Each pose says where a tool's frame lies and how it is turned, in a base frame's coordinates. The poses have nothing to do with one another.
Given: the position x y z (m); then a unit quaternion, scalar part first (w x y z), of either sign.
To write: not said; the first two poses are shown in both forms.
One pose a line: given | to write
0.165 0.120 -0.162 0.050 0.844 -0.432 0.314 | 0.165 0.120 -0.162 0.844 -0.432 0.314 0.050
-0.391 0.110 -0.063 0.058 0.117 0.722 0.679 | -0.391 0.110 -0.063 0.117 0.722 0.679 0.058
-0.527 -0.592 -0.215 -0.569 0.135 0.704 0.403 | -0.527 -0.592 -0.215 -0.135 -0.704 -0.403 0.569
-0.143 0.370 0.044 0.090 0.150 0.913 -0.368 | -0.143 0.370 0.044 0.150 0.913 -0.368 0.090
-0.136 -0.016 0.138 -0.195 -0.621 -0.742 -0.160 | -0.136 -0.016 0.138 0.621 0.742 0.160 0.195
